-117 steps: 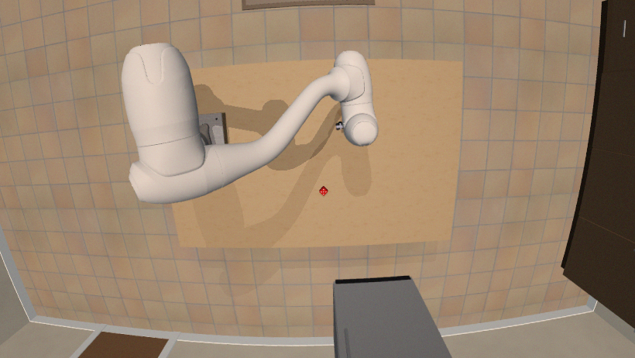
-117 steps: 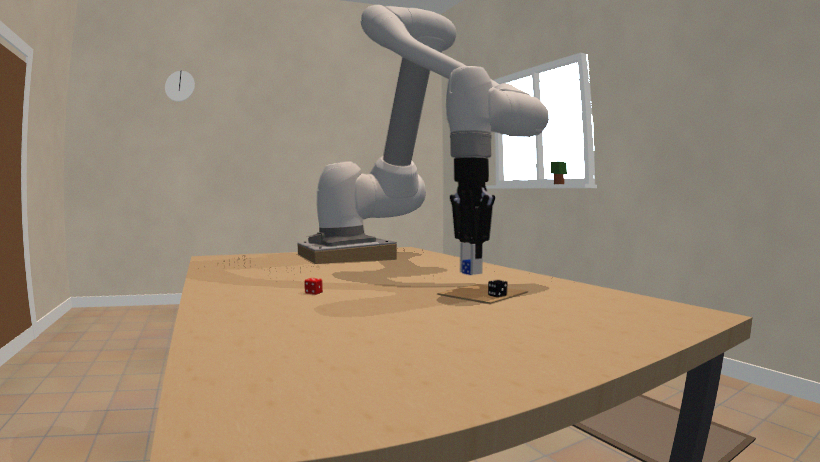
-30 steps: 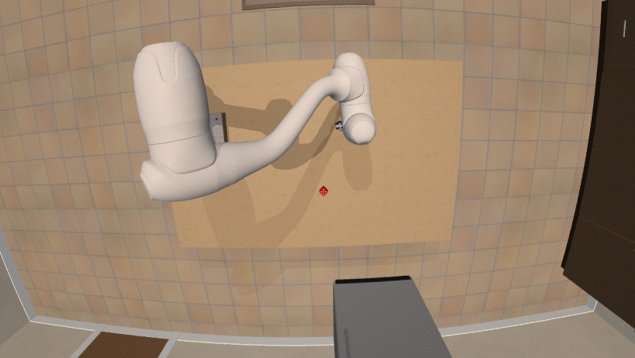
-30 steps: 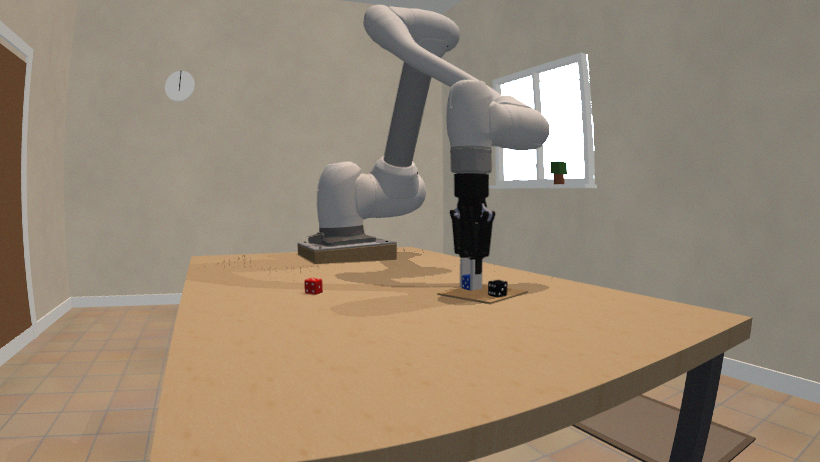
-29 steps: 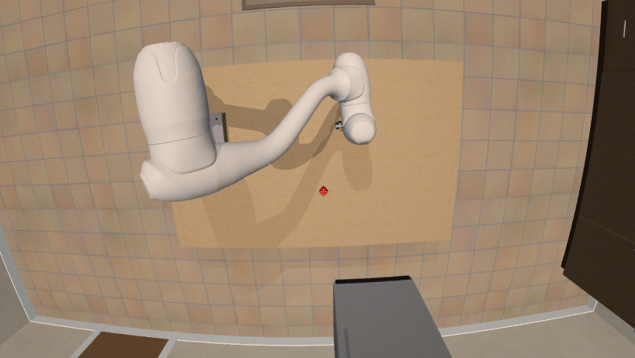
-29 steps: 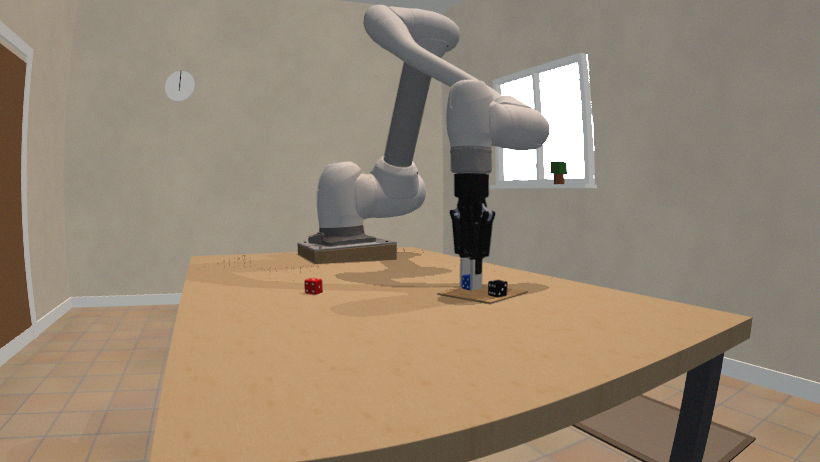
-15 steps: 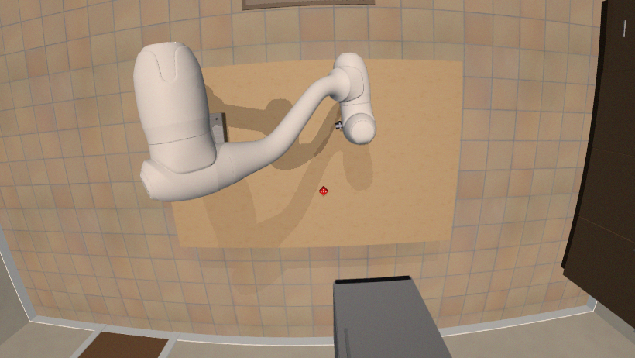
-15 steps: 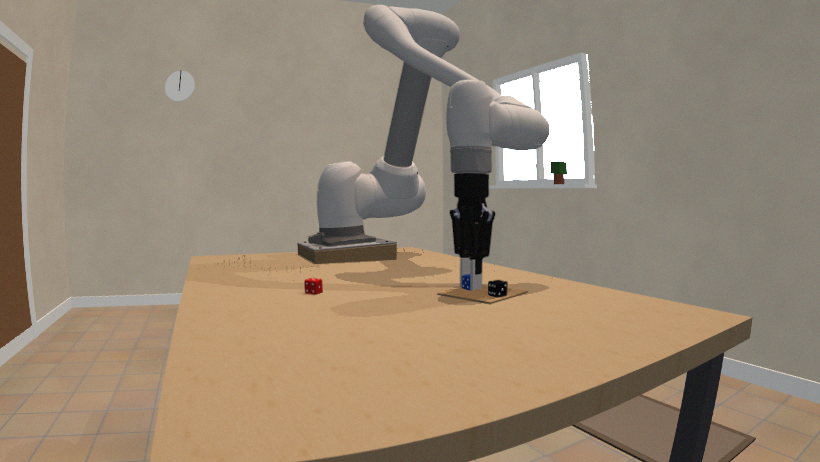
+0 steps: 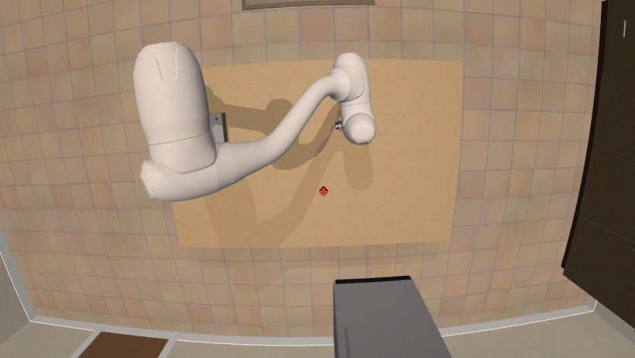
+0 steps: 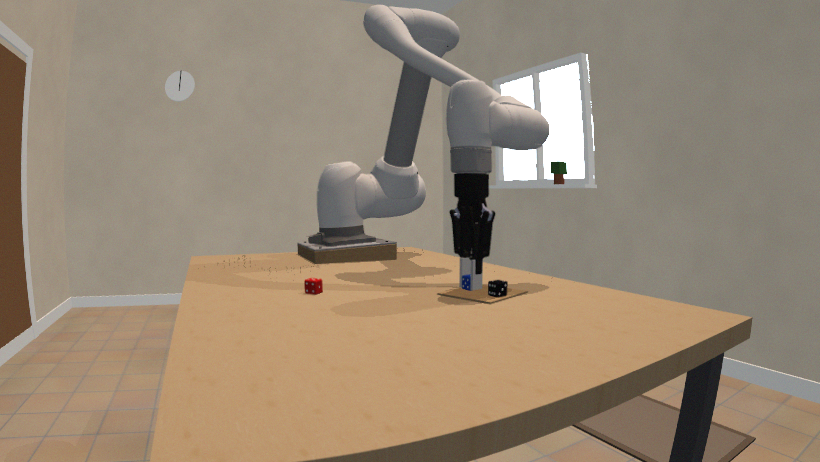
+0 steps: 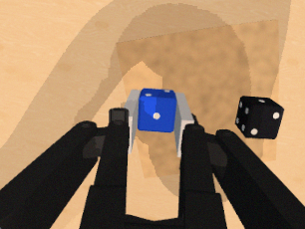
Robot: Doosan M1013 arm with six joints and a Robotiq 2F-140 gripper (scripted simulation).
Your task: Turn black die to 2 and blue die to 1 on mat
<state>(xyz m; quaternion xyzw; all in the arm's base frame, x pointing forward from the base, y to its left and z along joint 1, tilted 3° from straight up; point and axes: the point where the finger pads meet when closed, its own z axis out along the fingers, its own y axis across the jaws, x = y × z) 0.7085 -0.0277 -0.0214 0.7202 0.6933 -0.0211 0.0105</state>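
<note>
Now: hand 20 mm above the blue die. The rest, counted from my hand: red die 300 mm to the right, 160 mm behind, 20 mm below; black die 90 mm ahead, 20 mm below; cork mat 40 mm below, 40 mm ahead.
</note>
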